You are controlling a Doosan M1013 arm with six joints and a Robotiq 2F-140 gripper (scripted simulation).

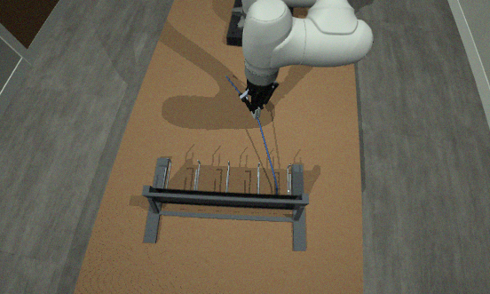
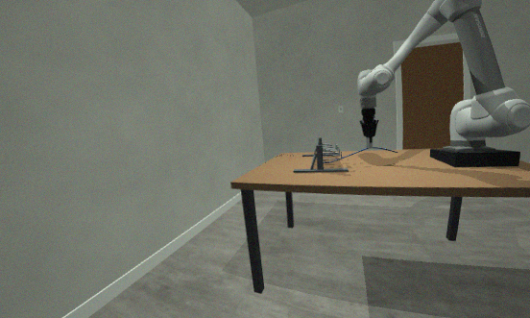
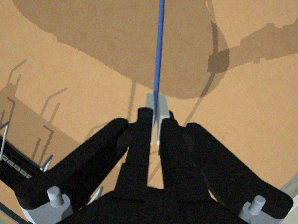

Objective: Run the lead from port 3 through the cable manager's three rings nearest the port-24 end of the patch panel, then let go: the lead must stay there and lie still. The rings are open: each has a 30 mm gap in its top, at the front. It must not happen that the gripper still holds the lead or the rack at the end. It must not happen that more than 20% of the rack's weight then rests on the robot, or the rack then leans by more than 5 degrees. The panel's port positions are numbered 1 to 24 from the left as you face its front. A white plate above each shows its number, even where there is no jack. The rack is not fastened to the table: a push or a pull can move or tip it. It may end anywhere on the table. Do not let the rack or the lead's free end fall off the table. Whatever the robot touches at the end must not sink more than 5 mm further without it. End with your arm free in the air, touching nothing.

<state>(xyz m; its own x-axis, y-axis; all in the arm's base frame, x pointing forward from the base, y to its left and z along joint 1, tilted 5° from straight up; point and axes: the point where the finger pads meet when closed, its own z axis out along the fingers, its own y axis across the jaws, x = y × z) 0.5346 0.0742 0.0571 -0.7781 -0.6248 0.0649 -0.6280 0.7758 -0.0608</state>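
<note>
Now: hand 30 cm short of the dark grey rack, 6 cm above it and 4 cm to the left of it.
</note>
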